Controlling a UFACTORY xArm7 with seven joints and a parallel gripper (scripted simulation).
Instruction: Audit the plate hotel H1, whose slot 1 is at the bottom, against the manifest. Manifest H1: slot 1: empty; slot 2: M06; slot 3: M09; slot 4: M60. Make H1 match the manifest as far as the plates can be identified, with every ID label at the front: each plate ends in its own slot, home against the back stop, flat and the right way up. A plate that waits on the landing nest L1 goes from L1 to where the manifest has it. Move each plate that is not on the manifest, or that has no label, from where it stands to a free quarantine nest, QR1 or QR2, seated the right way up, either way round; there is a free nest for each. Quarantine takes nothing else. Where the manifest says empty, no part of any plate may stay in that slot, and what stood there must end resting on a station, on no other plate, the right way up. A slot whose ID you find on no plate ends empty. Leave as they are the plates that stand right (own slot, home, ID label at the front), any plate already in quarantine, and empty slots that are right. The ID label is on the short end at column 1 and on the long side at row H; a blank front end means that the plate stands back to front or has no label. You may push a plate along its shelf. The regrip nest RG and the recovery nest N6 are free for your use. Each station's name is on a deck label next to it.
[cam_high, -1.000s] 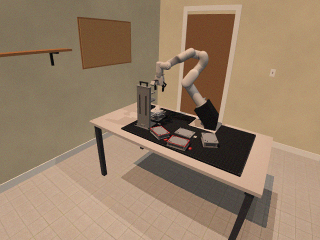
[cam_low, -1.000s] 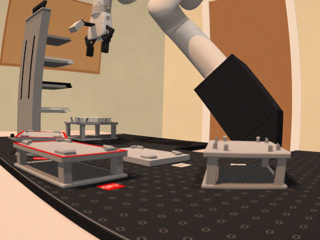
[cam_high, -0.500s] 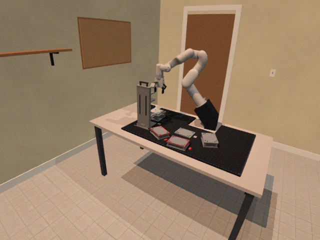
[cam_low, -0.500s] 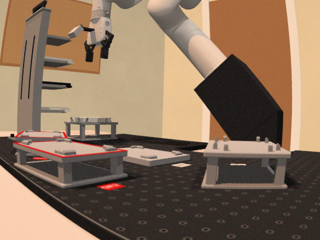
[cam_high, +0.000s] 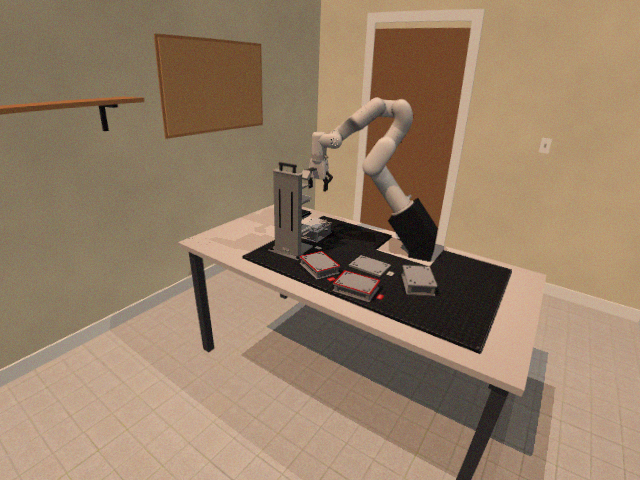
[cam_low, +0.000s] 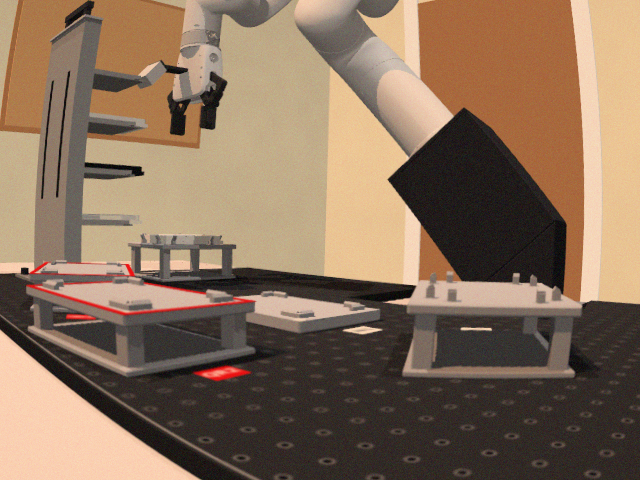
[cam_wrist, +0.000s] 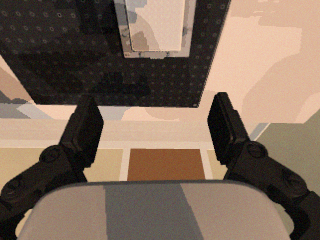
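My gripper is now 20 cm above the pale plate and 1 cm short of it. The rest, counted from my hand: hotel tower 27 cm ahead, 7 cm below, 4 cm to the left; black plate 19 cm ahead, 9 cm below, 3 cm to the left; clear plate 19 cm ahead, 17 cm below, 3 cm to the left.
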